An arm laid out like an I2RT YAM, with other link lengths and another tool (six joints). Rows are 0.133 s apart.
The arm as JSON. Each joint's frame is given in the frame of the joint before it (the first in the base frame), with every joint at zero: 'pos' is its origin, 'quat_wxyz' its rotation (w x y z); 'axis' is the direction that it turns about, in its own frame. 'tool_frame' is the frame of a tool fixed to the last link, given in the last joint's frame.
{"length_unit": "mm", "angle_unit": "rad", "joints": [
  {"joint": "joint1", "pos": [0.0, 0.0, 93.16], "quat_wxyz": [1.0, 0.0, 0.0, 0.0], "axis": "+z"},
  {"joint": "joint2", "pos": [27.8, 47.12, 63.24], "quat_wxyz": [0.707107, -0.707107, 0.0, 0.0], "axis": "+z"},
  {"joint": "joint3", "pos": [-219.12, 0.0, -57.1], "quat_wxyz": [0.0, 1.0, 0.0, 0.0], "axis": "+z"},
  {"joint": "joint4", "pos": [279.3, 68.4, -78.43], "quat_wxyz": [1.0, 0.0, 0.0, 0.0], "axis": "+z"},
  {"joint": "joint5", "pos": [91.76, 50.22, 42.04], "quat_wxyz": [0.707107, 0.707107, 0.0, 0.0], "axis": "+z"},
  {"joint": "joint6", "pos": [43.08, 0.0, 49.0], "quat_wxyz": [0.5, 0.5, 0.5, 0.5], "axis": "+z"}
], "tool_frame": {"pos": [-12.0, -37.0, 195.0], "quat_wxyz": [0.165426, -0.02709, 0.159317, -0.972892]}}
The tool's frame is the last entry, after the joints.
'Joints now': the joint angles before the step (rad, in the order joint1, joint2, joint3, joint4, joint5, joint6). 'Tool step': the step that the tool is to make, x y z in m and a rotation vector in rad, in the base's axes. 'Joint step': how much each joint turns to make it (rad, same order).
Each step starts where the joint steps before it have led.
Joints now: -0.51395 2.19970 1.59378 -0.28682 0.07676 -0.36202
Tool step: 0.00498 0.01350 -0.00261 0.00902 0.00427 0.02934
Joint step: 0.01689 0.00310 0.00159 -0.00616 -0.01232 -0.00610
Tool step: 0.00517 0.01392 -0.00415 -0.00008 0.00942 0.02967
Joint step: 0.02148 0.00765 0.00301 -0.00306 -0.00155 -0.00922
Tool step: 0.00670 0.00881 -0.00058 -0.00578 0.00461 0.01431
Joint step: 0.01992 0.01379 0.01995 -0.00768 0.00916 -0.00002
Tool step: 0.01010 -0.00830 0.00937 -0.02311 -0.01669 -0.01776
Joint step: 0.00468 0.02453 0.05044 -0.00156 0.02452 0.00917
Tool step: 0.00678 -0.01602 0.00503 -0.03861 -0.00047 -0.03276
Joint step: -0.00001 0.04138 0.06587 -0.00760 0.04750 0.00311
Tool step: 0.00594 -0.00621 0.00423 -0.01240 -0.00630 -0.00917
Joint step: 0.00000 0.02458 0.04317 -0.00774 0.01235 0.00151
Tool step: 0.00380 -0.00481 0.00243 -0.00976 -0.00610 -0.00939
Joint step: -0.00001 0.01685 0.02609 0.00001 0.01079 0.00308
